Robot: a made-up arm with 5 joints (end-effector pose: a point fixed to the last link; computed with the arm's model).
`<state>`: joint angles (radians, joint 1 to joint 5).
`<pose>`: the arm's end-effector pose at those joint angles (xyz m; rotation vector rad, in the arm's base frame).
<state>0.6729 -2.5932 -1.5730 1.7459 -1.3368</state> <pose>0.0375 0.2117 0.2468 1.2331 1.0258 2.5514</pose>
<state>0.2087 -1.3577 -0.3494 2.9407 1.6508</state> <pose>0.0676 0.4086 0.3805 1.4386 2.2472 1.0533</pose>
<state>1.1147 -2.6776 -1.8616 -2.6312 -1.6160</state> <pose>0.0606 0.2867 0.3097 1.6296 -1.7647 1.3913</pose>
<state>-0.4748 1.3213 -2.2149 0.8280 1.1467</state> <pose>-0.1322 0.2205 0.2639 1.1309 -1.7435 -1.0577</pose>
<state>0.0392 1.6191 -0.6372 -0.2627 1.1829</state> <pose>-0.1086 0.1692 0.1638 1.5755 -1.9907 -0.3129</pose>
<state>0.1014 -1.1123 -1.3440 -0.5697 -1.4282</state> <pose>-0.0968 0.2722 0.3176 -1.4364 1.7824 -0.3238</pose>
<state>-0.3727 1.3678 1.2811 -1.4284 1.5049</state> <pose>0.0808 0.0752 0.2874 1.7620 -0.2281 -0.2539</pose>
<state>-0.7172 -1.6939 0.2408 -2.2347 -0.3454</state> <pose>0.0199 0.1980 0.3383 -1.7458 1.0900 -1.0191</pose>
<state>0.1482 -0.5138 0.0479 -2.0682 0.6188</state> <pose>-0.1032 0.1653 0.3582 -0.1086 -0.1233 -2.3750</pose>
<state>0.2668 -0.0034 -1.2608 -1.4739 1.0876</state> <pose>-0.1559 0.3649 0.2584 -0.2370 2.1235 2.1959</pose>
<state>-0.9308 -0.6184 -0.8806 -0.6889 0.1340</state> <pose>-0.0502 0.1722 0.3167 -0.4447 -0.0296 -0.2972</pose>
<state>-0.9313 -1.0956 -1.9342 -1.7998 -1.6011</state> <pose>-0.1765 0.1479 0.1840 -1.2800 0.1866 -1.3383</pose>
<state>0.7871 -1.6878 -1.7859 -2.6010 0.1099</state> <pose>0.0824 0.3563 0.3076 1.8105 1.2112 1.9364</pose>
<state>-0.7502 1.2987 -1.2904 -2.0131 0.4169</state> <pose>-0.1257 0.2662 0.0652 -2.1869 0.4285 2.0158</pose>
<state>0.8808 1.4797 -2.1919 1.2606 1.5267</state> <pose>0.0036 0.3117 0.2893 -0.0043 -2.5647 -1.2998</pose>
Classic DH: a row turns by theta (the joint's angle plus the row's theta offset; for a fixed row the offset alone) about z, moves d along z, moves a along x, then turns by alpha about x. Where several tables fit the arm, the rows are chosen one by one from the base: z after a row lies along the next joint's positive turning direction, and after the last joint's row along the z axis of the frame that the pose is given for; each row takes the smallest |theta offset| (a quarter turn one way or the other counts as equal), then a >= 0, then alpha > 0; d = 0 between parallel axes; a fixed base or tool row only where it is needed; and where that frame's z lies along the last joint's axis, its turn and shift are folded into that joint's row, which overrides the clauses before.
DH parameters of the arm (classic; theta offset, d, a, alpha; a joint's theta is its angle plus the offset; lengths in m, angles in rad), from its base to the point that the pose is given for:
base (fixed): 1.5651 0 0.176 3.1416
joint 1: 1.5651 -0.226 0.003 -1.5708
joint 2: -0.5211 -0.0784 -0.022 -1.9347
joint 3: -1.0157 -0.1033 -0.0244 0.6258
joint 4: -0.776 0.1781 0.0837 -2.3526
joint 5: -0.0257 0.1103 -0.0822 2.1028
tool (fixed): 1.8353 0.004 0 0

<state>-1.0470 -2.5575 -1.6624 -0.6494 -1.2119</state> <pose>-0.0581 0.2724 0.3379 2.7657 -0.6682 -0.3960</pose>
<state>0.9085 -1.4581 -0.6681 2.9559 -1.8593</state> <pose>0.0932 0.3207 0.2269 -0.1195 -1.5052 2.0408</pose>
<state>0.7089 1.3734 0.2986 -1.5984 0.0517</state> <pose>-0.0491 0.1710 0.1643 0.6931 -1.2272 -1.4090</pose>
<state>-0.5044 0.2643 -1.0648 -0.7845 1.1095</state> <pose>-0.1761 0.1344 0.2781 1.0792 -1.2037 -1.2658</pose>
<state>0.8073 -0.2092 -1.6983 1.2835 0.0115</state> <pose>0.1057 0.2306 0.2116 -0.6234 0.8024 -0.8131</pose>
